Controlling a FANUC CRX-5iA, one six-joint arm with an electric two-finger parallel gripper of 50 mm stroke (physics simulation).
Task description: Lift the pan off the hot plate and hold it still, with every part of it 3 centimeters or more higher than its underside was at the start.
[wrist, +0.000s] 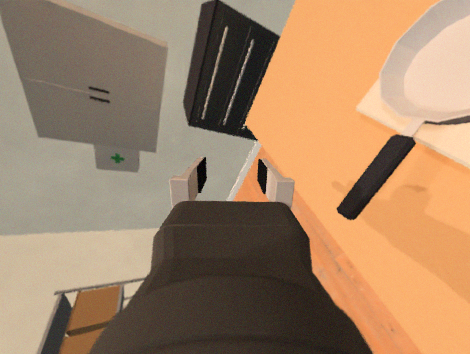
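A light grey pan is at the upper right of the wrist view, partly cut off by the frame edge. It sits on the cream hot plate, whose corner and front edge show beside it. The pan's black handle points down and to the left, out over the orange table. My gripper is open, with nothing between its fingers. It is to the left of the handle in the view and apart from it, with the table's edge region and the floor behind the fingers.
The orange table top fills the right side, with a shadow near the handle. Beyond its edge are a black drawer cabinet, a grey two-door cabinet, a white box with a green cross and a rack with brown boxes.
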